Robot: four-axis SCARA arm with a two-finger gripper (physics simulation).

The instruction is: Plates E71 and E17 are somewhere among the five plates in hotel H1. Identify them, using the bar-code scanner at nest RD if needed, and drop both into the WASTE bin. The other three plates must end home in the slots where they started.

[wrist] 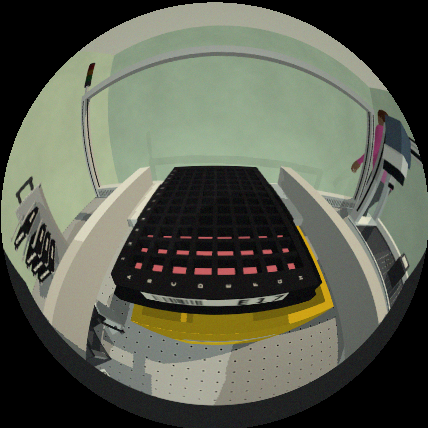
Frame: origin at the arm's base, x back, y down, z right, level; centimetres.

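Seen in the pictures: gripper, between the fingertips: [214, 174].
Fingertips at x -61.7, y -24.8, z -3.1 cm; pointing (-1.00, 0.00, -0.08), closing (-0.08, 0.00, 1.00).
Offsets run from my fingertips to a thing's top centre. "spot": to the spot under its first point. Level surfaces: height alone.
A black plate labelled E17 @[dx +2.4, dy +0.4, dz +0.2 cm] [215, 295], with a bar code beside the number, lies level between the two pale fingers of my gripper [214, 174] in the wrist view. The gripper is shut on its long sides. Pink shows in the wells of the rows nearest the label. A yellow bin @[spot: dx +9.0, dy +3.6, dz +6.1 cm] [311, 314] is below the plate, which covers most of it; its label does not show. At the far left a grey stand [49, 205] with a dark handle holds several black, plate-like shapes; no label on it is readable. Nest RD does not show.
A perforated deck @[dy +23.5 cm] [185, 377] stretches below the bin. A dark device [97, 332] stands at the lower left, partly hidden by the left finger. A grey frame [220, 51] spans the back, with a signal light @[spot: dx -40.7, dy -49.6, dz -65.5 cm] [90, 75] at its left. A person in pink [377, 145] is at the right.
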